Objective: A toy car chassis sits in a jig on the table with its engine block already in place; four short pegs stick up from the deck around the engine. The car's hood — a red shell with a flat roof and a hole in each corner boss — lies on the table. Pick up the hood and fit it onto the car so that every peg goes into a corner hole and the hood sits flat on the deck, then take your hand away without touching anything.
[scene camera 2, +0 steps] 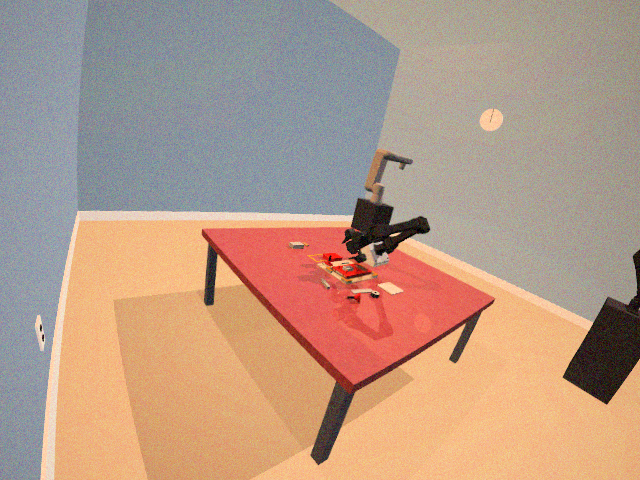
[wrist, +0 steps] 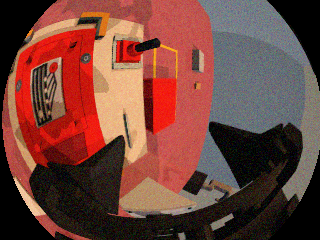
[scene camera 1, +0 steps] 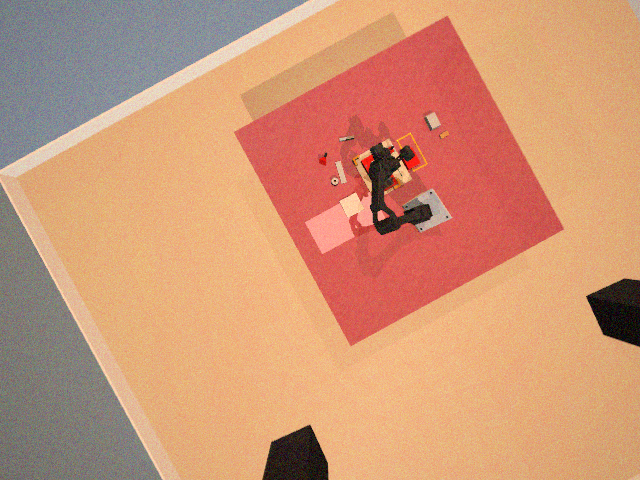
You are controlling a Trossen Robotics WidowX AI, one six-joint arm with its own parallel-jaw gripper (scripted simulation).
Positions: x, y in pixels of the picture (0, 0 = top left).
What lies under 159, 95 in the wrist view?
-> A red hood.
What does the gripper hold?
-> Nothing.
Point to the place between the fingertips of the gripper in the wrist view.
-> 168, 133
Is the gripper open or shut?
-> Open.
